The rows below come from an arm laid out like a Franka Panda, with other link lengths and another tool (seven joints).
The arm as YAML. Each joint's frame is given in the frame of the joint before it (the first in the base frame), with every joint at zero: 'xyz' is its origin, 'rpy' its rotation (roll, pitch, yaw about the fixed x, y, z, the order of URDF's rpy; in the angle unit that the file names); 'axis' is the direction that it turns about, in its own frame. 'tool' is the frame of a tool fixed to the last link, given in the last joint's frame.
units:
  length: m
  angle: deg
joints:
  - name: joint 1
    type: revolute
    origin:
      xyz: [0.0, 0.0, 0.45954]
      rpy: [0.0, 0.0, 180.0]
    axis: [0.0, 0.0, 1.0]
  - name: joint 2
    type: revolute
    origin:
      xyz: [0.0, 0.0, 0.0]
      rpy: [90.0, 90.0, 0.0]
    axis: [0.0, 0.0, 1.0]
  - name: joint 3
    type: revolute
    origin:
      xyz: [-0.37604, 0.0, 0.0]
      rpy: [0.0, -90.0, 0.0]
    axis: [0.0, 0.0, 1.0]
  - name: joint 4
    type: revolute
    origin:
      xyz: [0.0, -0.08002, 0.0]
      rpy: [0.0, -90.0, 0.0]
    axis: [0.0, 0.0, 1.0]
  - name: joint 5
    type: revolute
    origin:
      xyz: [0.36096, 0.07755, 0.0]
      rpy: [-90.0, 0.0, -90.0]
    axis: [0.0, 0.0, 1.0]
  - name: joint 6
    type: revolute
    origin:
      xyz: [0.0, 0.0, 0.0]
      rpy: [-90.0, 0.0, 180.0]
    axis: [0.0, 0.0, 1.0]
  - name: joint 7
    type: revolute
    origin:
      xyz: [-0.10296, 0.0, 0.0]
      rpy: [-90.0, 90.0, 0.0]
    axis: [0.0, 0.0, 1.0]
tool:
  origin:
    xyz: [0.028, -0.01, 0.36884]
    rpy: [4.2, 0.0, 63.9]
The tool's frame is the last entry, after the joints.
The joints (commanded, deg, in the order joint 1, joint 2, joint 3, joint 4, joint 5, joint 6, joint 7), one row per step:
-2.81 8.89 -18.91 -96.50 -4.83 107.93 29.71
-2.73 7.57 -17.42 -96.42 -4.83 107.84 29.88
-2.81 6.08 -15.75 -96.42 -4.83 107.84 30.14
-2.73 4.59 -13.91 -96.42 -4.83 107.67 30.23
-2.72 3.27 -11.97 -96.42 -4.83 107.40 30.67
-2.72 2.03 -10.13 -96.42 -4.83 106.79 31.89
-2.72 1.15 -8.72 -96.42 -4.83 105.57 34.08
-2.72 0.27 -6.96 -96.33 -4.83 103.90 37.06
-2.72 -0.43 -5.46 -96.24 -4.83 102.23 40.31
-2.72 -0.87 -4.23 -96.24 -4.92 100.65 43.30
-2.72 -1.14 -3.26 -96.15 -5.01 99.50 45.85
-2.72 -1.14 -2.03 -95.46 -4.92 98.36 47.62
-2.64 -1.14 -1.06 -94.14 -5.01 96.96 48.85
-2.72 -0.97 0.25 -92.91 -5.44 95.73 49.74
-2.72 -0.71 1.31 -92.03 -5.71 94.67 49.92
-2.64 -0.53 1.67 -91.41 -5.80 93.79 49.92
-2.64 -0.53 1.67 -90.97 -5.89 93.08 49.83
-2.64 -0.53 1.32 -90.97 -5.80 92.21 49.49
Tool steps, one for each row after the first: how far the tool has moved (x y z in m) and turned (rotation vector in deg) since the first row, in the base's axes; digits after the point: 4 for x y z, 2 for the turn. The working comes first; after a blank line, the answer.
Tool pose at each row, in the base's axes (x y z in m, rotation vector in deg; the steps are taken from these numbers as rounded here):
0.5866 -0.2297 0.4378 172.48 -35.96 4.05
0.5930 -0.2137 0.4514 173.28 -34.03 6.10
0.5988 -0.1974 0.4665 174.01 -32.19 8.46
0.6037 -0.1771 0.4815 174.85 -29.58 10.56
0.6073 -0.1563 0.4946 175.55 -27.44 12.30
0.6080 -0.1364 0.5061 176.05 -26.67 13.49
0.6041 -0.1208 0.5122 176.27 -28.11 13.30
0.5984 -0.1016 0.5179 176.40 -30.28 12.62
0.5918 -0.0857 0.5218 176.25 -33.24 11.65
0.5846 -0.0735 0.5224 175.82 -36.14 10.24
0.5798 -0.0643 0.5232 175.31 -38.68 9.33
0.5785 -0.0518 0.5266 175.23 -39.69 8.84
0.5781 -0.0423 0.5349 175.09 -40.12 8.89
0.5781 -0.0330 0.5411 174.80 -39.61 8.85
0.5769 -0.0242 0.5437 174.80 -38.33 8.28
0.5749 -0.0206 0.5452 174.79 -37.74 7.63
0.5726 -0.0213 0.5473 174.67 -37.68 7.24
0.5668 -0.0242 0.5453 174.60 -37.80 5.83

0.0064 0.0160 0.0136 0.16 -1.34 1.38
0.0122 0.0323 0.0287 0.29 -2.87 2.70
0.0171 0.0526 0.0437 0.45 -4.22 4.51
0.0207 0.0734 0.0568 0.65 -5.34 5.99
0.0214 0.0933 0.0683 0.94 -6.15 6.56
0.0175 0.1089 0.0744 1.40 -6.13 5.67
0.0118 0.1281 0.0801 1.94 -5.82 4.31
0.0052 0.1440 0.0840 2.41 -5.33 2.43
-0.0020 0.1562 0.0846 2.67 -4.53 0.53
-0.0068 0.1654 0.0854 2.80 -4.01 -1.14
-0.0081 0.1779 0.0888 2.99 -3.75 -1.79
-0.0085 0.1874 0.0971 2.95 -3.79 -2.07
-0.0085 0.1967 0.1033 2.56 -3.68 -1.81
-0.0097 0.2055 0.1059 2.32 -3.24 -1.03
-0.0117 0.2091 0.1074 2.24 -2.79 -0.68
-0.0140 0.2084 0.1095 2.15 -2.52 -0.67
-0.0198 0.2055 0.1075 2.24 -1.62 -0.78

